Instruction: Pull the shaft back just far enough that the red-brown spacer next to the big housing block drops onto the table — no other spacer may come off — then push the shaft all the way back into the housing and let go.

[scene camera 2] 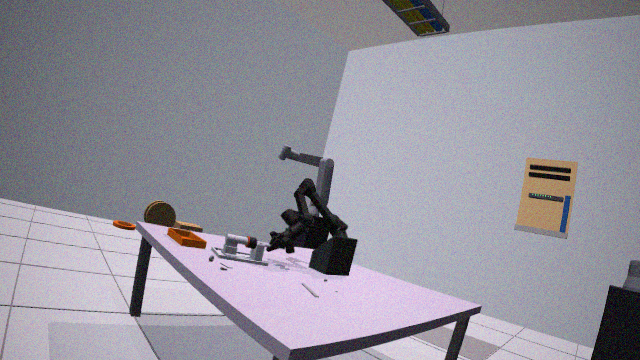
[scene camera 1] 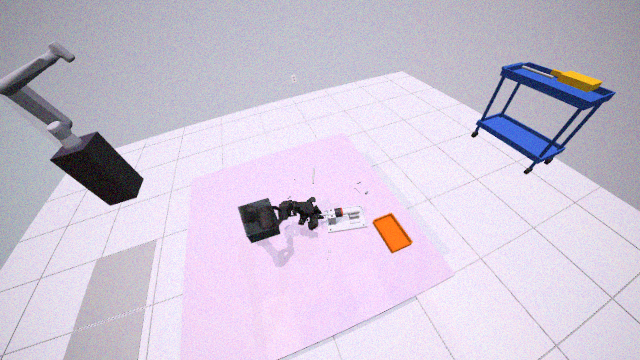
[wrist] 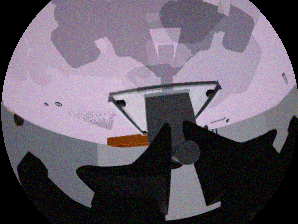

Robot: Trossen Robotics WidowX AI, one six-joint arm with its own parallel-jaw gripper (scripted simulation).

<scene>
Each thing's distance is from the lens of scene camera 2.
grey housing block [scene camera 2: 229, 252]: 152 cm
</scene>
